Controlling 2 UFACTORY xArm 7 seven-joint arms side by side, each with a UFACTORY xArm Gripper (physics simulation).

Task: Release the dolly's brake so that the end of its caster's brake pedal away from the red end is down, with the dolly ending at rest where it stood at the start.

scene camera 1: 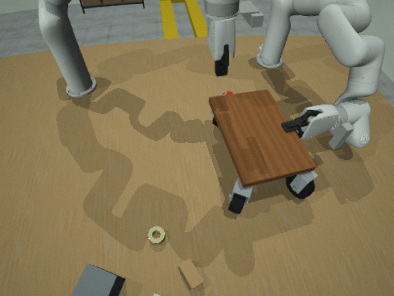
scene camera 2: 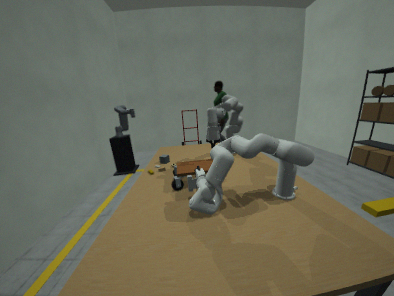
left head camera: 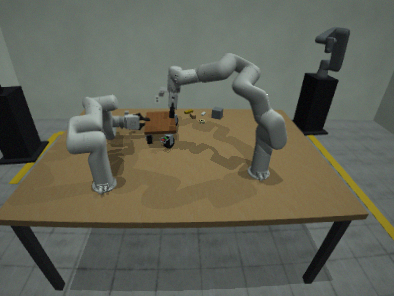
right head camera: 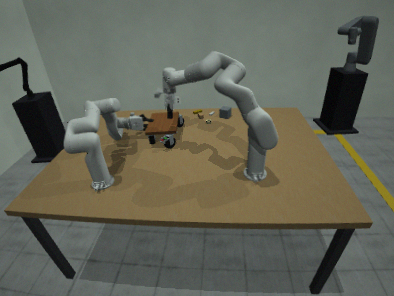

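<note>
The dolly (left head camera: 161, 123) (right head camera: 162, 123) (scene camera 1: 260, 135) (scene camera 2: 190, 167) has a brown wooden deck on casters and stands upright on the table. The brake pedal's red end (scene camera 1: 229, 93) shows at the deck's far left corner in scene camera 1; the braked caster (left head camera: 169, 141) (right head camera: 170, 142) is at the near right corner in the head views. The pedal's tilt is too small to tell. My left gripper (left head camera: 145, 124) (right head camera: 146, 124) (scene camera 1: 294, 128) is open, its fingers apart at the deck's side edge, one reaching over the top. My right gripper (scene camera 1: 221, 74) (left head camera: 172, 116) points down, shut and empty, above the braked caster's side.
A grey box (left head camera: 217, 113) (right head camera: 225, 112) (scene camera 1: 97, 282), a yellow ring (scene camera 1: 156, 235), a small tan block (scene camera 1: 190, 274) and a yellow piece (left head camera: 188, 111) (right head camera: 198, 111) lie on the table (left head camera: 200, 200) beyond the dolly in the head views. My left forearm partly hides the dolly in scene camera 2.
</note>
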